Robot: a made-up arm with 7 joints. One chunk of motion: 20 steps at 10 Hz.
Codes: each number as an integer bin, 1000 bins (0 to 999) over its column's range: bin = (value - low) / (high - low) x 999, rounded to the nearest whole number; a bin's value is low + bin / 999 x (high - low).
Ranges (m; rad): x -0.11..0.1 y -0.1..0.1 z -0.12..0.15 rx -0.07..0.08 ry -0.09..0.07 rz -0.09..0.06
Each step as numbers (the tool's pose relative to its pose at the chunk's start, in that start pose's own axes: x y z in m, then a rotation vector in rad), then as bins.
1 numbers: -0.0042 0.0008 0.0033 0.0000 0.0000 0.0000
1 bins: 503 503 456 466 562 599
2 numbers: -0.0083 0.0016 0.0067 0.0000 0.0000 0.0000
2 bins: 484 507 469 466 562 599
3 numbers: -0.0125 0.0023 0.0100 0.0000 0.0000 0.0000
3 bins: 464 511 481 466 562 599
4 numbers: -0.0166 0.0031 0.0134 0.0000 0.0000 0.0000
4 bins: 444 515 494 466 562 599
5 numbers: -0.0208 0.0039 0.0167 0.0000 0.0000 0.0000
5 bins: 424 519 506 466 562 599
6 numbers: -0.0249 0.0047 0.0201 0.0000 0.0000 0.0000
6 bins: 405 523 518 466 562 599
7 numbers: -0.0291 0.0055 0.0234 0.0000 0.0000 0.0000
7 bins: 385 527 531 466 562 599
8 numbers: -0.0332 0.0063 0.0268 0.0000 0.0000 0.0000
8 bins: 365 531 543 466 562 599
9 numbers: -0.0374 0.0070 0.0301 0.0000 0.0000 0.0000
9 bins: 345 534 555 466 562 599
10 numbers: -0.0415 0.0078 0.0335 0.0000 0.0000 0.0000
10 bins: 326 538 568 466 562 599
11 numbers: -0.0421 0.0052 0.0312 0.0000 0.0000 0.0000
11 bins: 323 525 559 466 562 599
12 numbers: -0.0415 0.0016 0.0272 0.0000 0.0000 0.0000
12 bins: 326 507 545 466 562 599
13 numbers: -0.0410 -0.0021 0.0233 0.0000 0.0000 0.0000
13 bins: 328 489 530 466 562 599
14 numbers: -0.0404 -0.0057 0.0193 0.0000 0.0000 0.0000
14 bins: 331 471 515 466 562 599
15 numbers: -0.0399 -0.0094 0.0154 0.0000 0.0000 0.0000
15 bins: 333 453 501 466 562 599
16 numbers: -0.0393 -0.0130 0.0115 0.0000 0.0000 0.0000
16 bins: 336 435 487 466 562 599
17 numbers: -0.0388 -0.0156 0.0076 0.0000 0.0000 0.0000
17 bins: 339 422 472 466 562 599
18 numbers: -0.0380 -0.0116 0.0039 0.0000 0.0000 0.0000
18 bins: 343 442 458 466 562 599
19 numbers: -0.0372 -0.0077 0.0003 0.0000 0.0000 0.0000
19 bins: 346 461 445 466 562 599
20 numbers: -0.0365 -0.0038 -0.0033 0.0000 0.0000 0.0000
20 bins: 350 481 432 466 562 599
